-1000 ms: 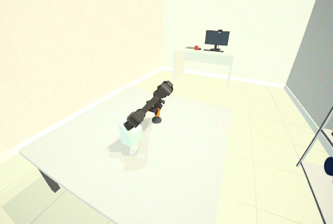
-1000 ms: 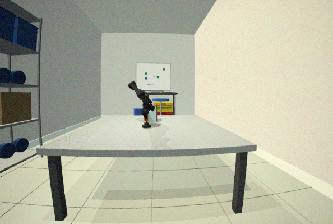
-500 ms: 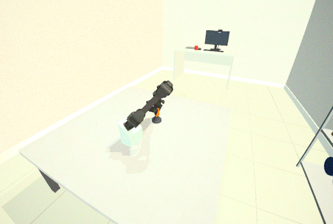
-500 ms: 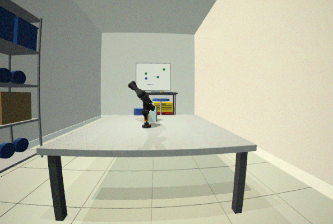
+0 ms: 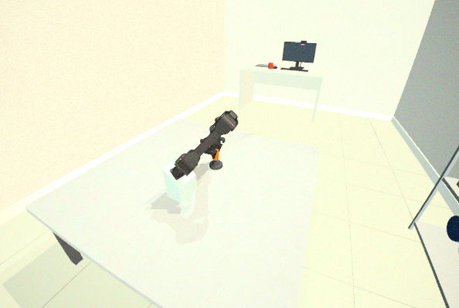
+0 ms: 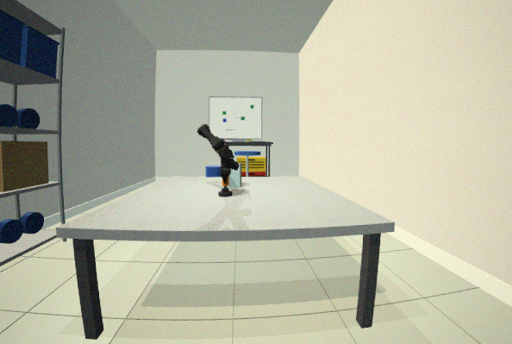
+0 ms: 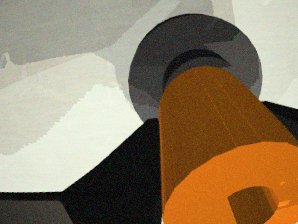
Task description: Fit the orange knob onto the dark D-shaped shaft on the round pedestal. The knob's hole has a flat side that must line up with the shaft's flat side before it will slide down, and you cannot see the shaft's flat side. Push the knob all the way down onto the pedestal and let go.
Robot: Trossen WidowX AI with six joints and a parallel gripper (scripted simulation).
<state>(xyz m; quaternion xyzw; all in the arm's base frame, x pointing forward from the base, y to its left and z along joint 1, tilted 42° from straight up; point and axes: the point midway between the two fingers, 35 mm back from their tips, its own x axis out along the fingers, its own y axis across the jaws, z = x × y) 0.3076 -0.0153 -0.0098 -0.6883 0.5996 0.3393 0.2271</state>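
The orange knob lies 20 mm above my gripper tip. Round my gripper tip: pedestal: 40 mm below.
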